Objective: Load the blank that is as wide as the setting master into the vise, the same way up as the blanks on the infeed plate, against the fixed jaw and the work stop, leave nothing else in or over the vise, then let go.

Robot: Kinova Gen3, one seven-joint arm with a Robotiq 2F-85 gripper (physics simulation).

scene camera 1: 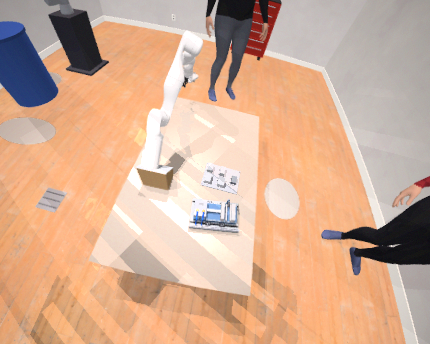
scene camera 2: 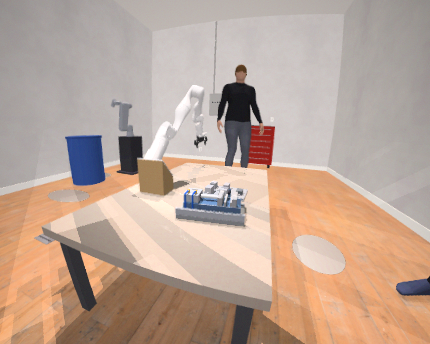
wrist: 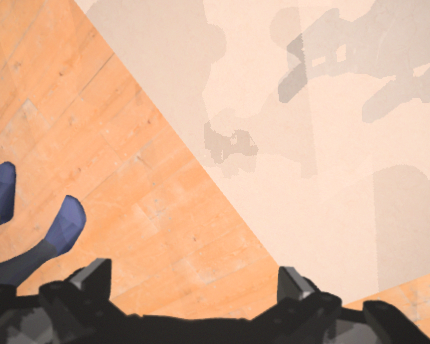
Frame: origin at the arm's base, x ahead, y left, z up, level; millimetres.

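Where they show: gripper, fingertip midpoint: (scene camera 1: 189, 84) (scene camera 2: 201, 146) (wrist: 194, 280); arm's base at its link origin: (scene camera 1: 150, 167) (scene camera 2: 151, 164).
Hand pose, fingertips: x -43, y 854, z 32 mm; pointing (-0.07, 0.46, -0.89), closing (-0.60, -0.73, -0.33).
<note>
Each offset is from my fingertips to the top centre of the thing. "spot": to the spot under its first point. Level surfaces: height alone.
My gripper (scene camera 2: 200, 142) (wrist: 194, 280) is open with nothing between its fingers. It hangs high over the far end of the table, well away from the vise. The infeed plate @[spot: dz -195, dx +387, dy -788 mm] (scene camera 1: 206, 186) is a light plate with several grey blanks standing on it, including one blank @[dz -167, dx +559, dy -688 mm] (scene camera 1: 234, 179) at its right. The vise @[dz -101, dx +488, dy -970 mm] (scene camera 1: 216, 216) (scene camera 2: 210, 215) is a blue and grey assembly nearer the front of the table, with blue upright parts at its left. In the views the blanks, the setting master, the fixed jaw and the work stop are too small to tell apart or compare in width.
The table @[dz -200 mm] (scene camera 1: 145, 250) (scene camera 2: 165, 250) (wrist: 340, 200) carries the arm's brown base block (scene camera 1: 155, 178) (scene camera 2: 154, 177) at its left. A person (scene camera 1: 230, 40) (scene camera 2: 239, 110) stands beyond the far edge, near a red cabinet (scene camera 2: 261, 145). Another person (scene camera 1: 390, 237) stands at the right.
</note>
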